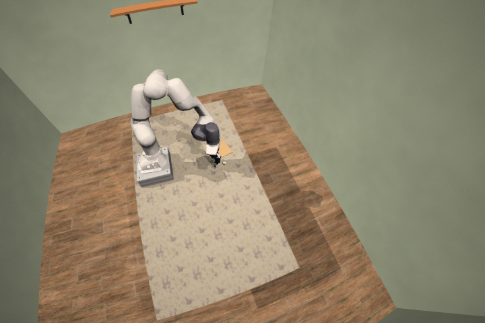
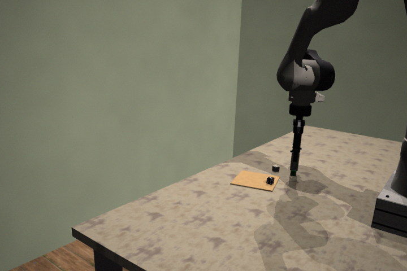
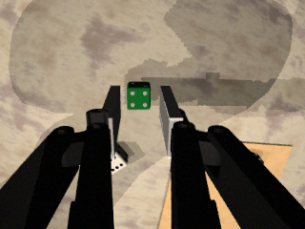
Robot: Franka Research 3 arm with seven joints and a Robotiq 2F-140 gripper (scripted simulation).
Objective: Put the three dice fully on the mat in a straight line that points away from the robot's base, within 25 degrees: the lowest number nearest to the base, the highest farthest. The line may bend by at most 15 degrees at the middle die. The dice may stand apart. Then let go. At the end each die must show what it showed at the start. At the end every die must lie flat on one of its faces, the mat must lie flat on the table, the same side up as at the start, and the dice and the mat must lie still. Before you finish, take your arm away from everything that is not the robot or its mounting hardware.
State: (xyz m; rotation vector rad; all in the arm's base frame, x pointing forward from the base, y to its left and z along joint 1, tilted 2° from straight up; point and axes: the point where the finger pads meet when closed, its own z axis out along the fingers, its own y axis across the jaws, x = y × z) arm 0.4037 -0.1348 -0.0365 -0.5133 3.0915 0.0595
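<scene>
The green die lies 50 mm below my hand. Round my hand: tan mat 80 mm ahead, 130 mm to the left, 60 mm below; then black die 30 mm ahead, 140 mm to the left, 40 mm below; then white die 70 mm ahead, 50 mm below.
</scene>
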